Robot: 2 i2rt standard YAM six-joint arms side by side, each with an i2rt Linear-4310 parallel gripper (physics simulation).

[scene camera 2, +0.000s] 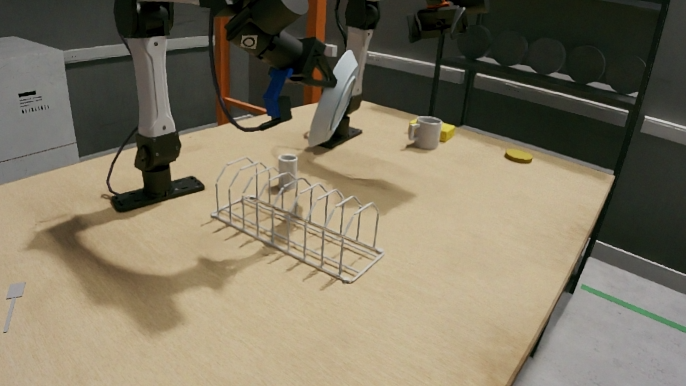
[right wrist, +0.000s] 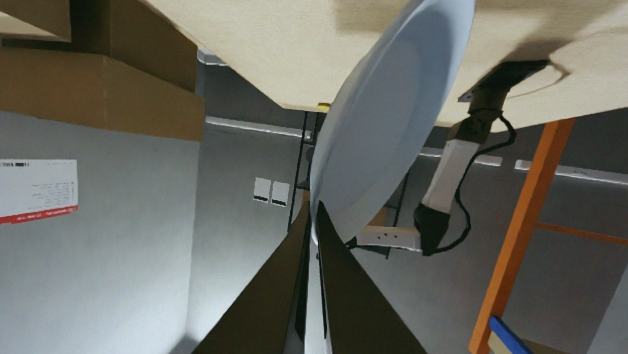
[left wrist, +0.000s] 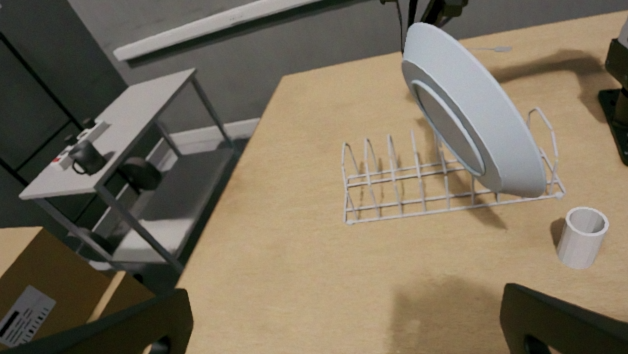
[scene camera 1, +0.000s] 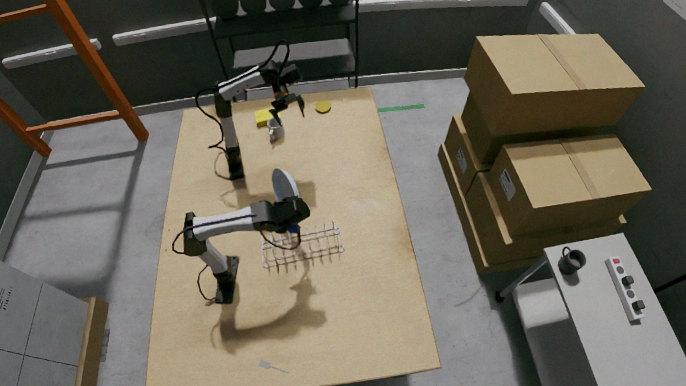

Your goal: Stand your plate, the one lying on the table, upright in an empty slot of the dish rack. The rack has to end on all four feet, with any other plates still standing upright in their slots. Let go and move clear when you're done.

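Seen in the pictures: left gripper, fingertip midpoint: (scene camera 2: 430, 38) (left wrist: 341, 305) (scene camera 1: 292, 122); right gripper, fingertip midpoint: (scene camera 2: 334, 84) (right wrist: 313, 207) (left wrist: 407, 55) (scene camera 1: 297, 197); left arm's base, link origin: (scene camera 2: 338, 137) (right wrist: 491, 84) (scene camera 1: 235, 163); right arm's base, link origin: (scene camera 2: 159, 195) (scene camera 1: 227, 279).
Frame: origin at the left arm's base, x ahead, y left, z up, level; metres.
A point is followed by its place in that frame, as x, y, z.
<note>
The pale blue-grey plate (scene camera 1: 285, 185) @(0.224, -0.374, 0.235) (scene camera 2: 335, 102) @(0.261, -0.470, 0.248) (left wrist: 470, 105) @(0.227, -0.341, 0.287) (right wrist: 385, 115) @(0.226, -0.411, 0.203) is in the air, tilted steeply. My right gripper (scene camera 2: 334, 82) @(0.256, -0.468, 0.279) (right wrist: 313, 207) @(0.256, -0.468, 0.279) is shut on its rim. In scene camera 1 the right arm hides these fingers. The wire dish rack (scene camera 1: 343, 250) @(0.386, -0.602, 0.005) (scene camera 2: 348, 281) @(0.386, -0.603, 0.004) (left wrist: 350, 221) @(0.386, -0.490, 0.006) stands on the table, apart from the plate, and its slots hold no plates. In the left wrist view the plate covers part of the rack. My left gripper (scene camera 1: 291, 119) @(0.311, -0.165, 0.351) (scene camera 2: 434, 36) @(0.311, -0.165, 0.351) (left wrist: 341, 305) @(0.311, -0.165, 0.351) is open and empty, high above the table near the grey mug (scene camera 1: 275, 131) @(0.233, 0.092, 0.056) (scene camera 2: 427, 132) @(0.251, 0.093, 0.054).
A small white cylinder (scene camera 2: 287, 171) @(0.101, -0.391, 0.046) (left wrist: 581, 242) @(0.100, -0.355, 0.056) stands close beside the rack. A yellow sponge (scene camera 1: 263, 118) @(0.187, 0.225, 0.037) (scene camera 2: 447, 132) @(0.280, 0.210, 0.034) lies by the mug. A yellow disc (scene camera 1: 323, 106) @(0.517, 0.234, 0.015) (scene camera 2: 518, 155) @(0.515, 0.222, 0.015) lies near the table's far edge. A grey spatula (scene camera 1: 265, 365) @(-0.016, -0.961, 0.002) (scene camera 2: 15, 291) @(-0.015, -0.958, 0.002) lies at the opposite end.
</note>
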